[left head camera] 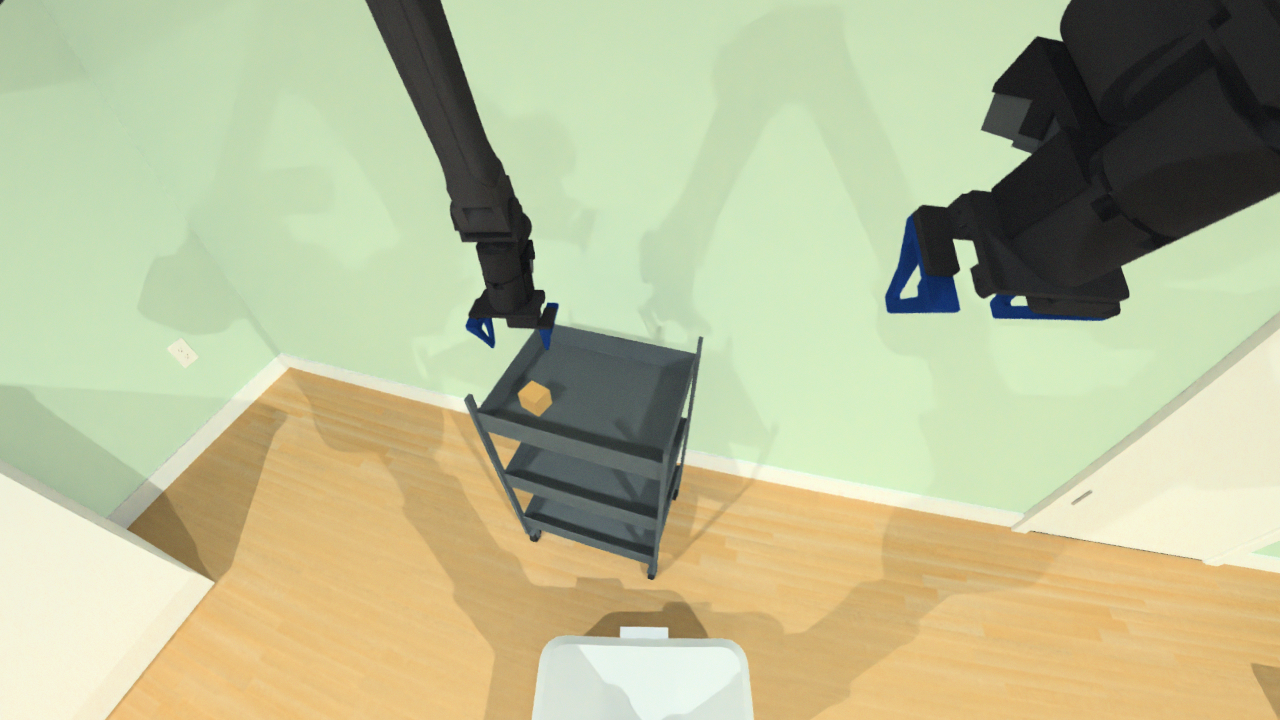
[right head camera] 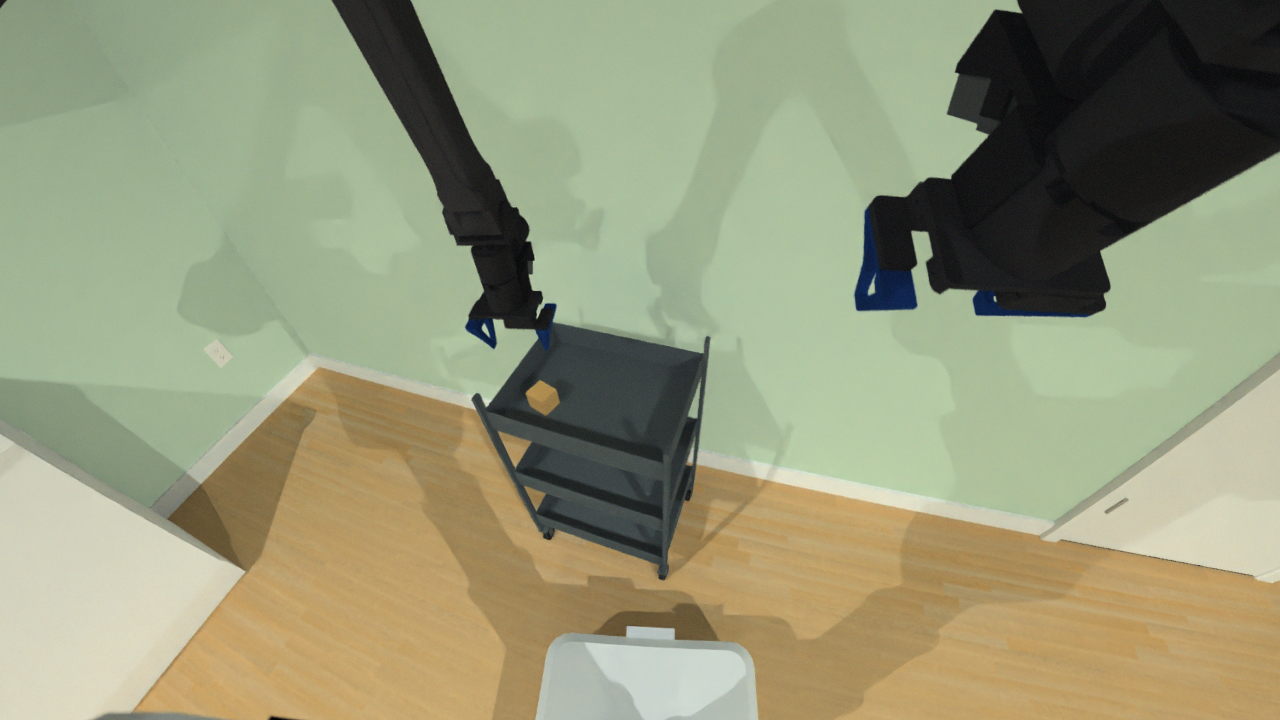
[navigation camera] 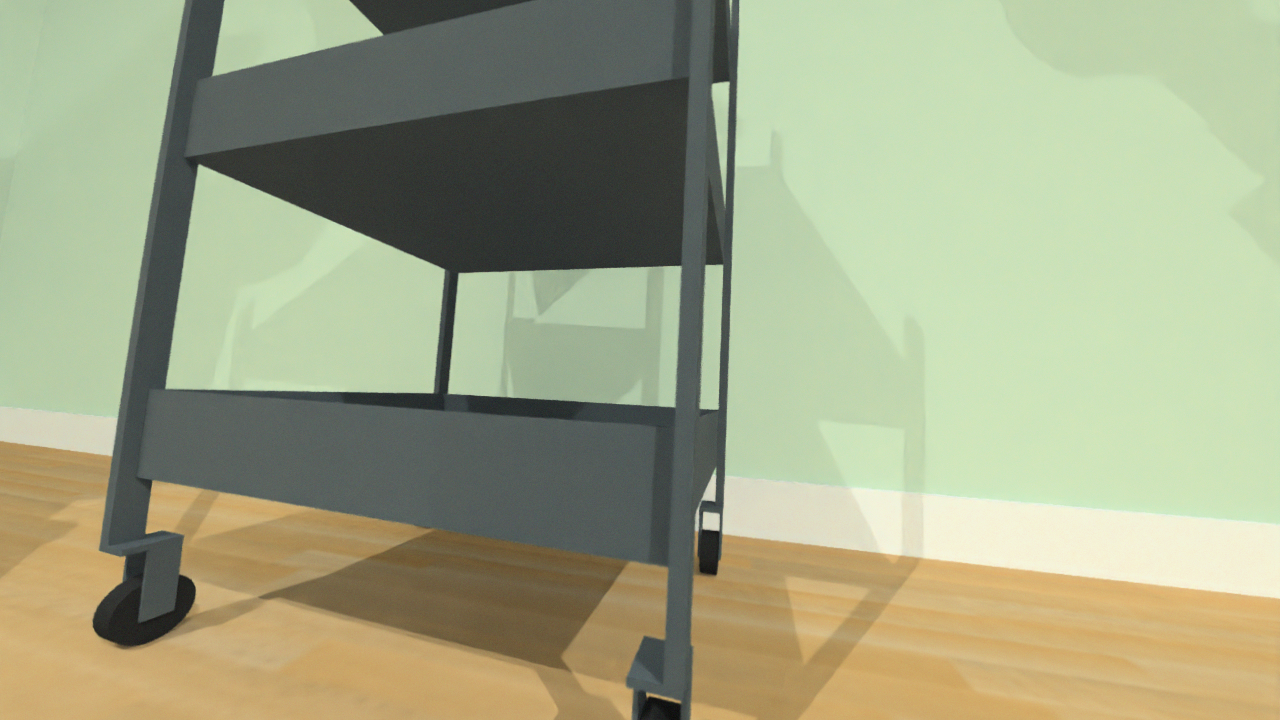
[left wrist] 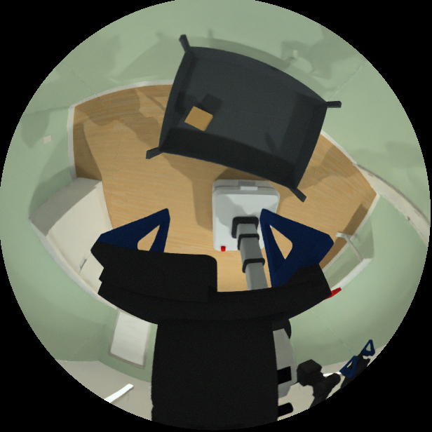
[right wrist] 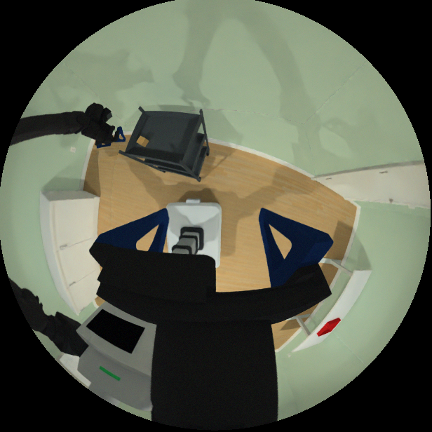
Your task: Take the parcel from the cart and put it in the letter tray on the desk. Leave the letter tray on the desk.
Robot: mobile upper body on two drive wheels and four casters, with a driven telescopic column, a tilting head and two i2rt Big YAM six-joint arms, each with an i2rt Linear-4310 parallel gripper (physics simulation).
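Frame: origin at the left arm's base, x ahead, y left, z up, level; millimetres.
Where they show: left gripper, between the fingertips: (left head camera: 520, 346) (right head camera: 520, 347); right gripper, between the fingertips: (left head camera: 941, 307) (right head camera: 917, 304).
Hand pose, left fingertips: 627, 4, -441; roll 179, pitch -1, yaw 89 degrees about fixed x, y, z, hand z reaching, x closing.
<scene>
After its pixels a point has its place, as x, y, z.
The parcel (left head camera: 535, 397) {727, 40, -697} (right head camera: 542, 396) {729, 40, -697} (left wrist: 199, 118) (right wrist: 142, 141) is a small orange-tan box on the top shelf of the dark grey cart (left head camera: 572, 436) {656, -50, -747} (right head camera: 577, 436) {654, -49, -747} (right wrist: 172, 132) (navigation camera: 402, 465) {595, -87, -1245}, near its front left corner. My left gripper (left head camera: 519, 345) {627, 4, -441} (right head camera: 519, 345) {627, 4, -441} (left wrist: 214, 213) is open and empty, above the cart's back left corner in the head views. My right gripper (left head camera: 975, 313) (right head camera: 953, 310) (right wrist: 213, 212) is open and empty, well to the right of the cart. In the right wrist view a red object (right wrist: 329, 326) lies on the white desk (right wrist: 350, 295); whether it is the letter tray is unclear.
The cart stands close to the green wall. My white base (left head camera: 644, 685) {211, -227, -1150} (right head camera: 648, 685) {212, -227, -1150} is in front of the cart. A white cabinet (left head camera: 80, 591) {249, 1280, -1002} (right head camera: 98, 582) {214, 1289, -964} (right wrist: 75, 240) stands at the left. A pale door (left head camera: 1163, 465) {647, -1819, -903} (right head camera: 1190, 483) {647, -1819, -960} is at the right.
</scene>
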